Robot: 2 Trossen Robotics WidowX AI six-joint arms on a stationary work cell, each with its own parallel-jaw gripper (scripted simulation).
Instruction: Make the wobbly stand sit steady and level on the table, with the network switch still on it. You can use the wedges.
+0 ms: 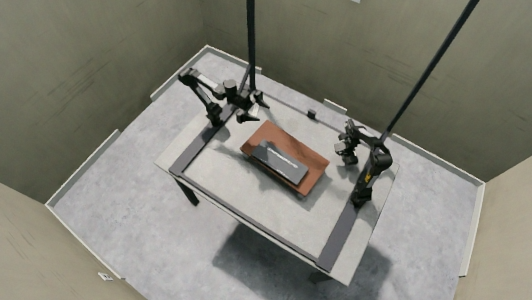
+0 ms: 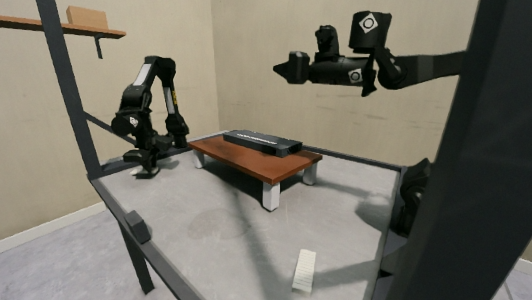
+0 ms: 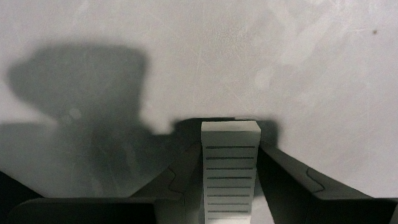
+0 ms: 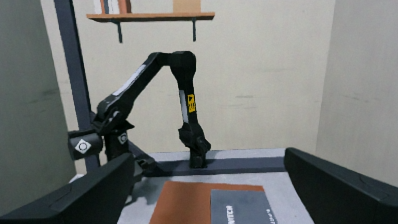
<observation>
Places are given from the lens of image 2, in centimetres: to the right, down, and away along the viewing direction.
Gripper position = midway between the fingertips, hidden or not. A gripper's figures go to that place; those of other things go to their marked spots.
my left gripper (image 2: pixel 152 170): -41, 8, 67
my right gripper (image 2: pixel 282 69): 4, -21, 48
dark network switch (image 2: pixel 277 146): 4, -1, 58
brown stand (image 2: pixel 271 169): 1, 5, 48
The marked spots on the brown stand and the dark network switch are 12 cm apart.
</observation>
